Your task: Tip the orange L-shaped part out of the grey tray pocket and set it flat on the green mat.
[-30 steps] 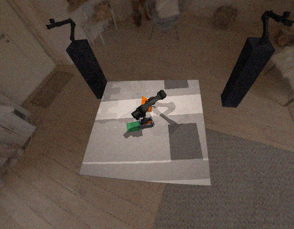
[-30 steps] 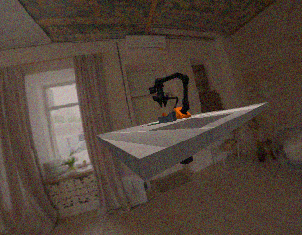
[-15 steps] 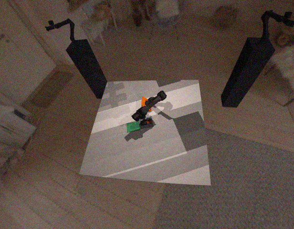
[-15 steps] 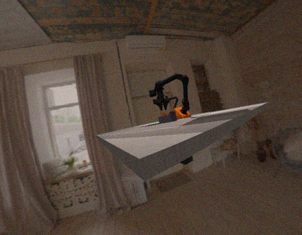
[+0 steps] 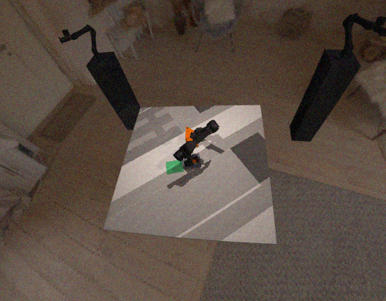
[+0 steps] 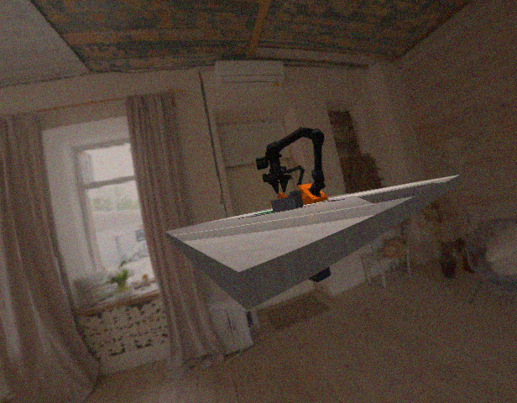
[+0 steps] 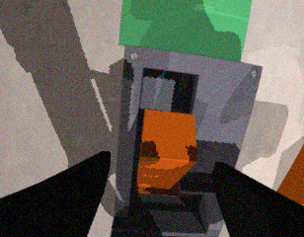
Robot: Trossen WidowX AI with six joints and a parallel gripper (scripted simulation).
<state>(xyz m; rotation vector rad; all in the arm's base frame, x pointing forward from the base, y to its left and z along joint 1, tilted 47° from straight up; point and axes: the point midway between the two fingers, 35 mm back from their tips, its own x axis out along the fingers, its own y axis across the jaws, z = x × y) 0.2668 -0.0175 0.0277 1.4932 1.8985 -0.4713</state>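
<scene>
Now: gripper tip 5 cm above the orange L-shaped part, 3 cm to the right of it and 3 cm past it. From my gripper tip the other things lie so: green mat: 14 cm to the right, 11 cm below, 2 cm ahead.
</scene>
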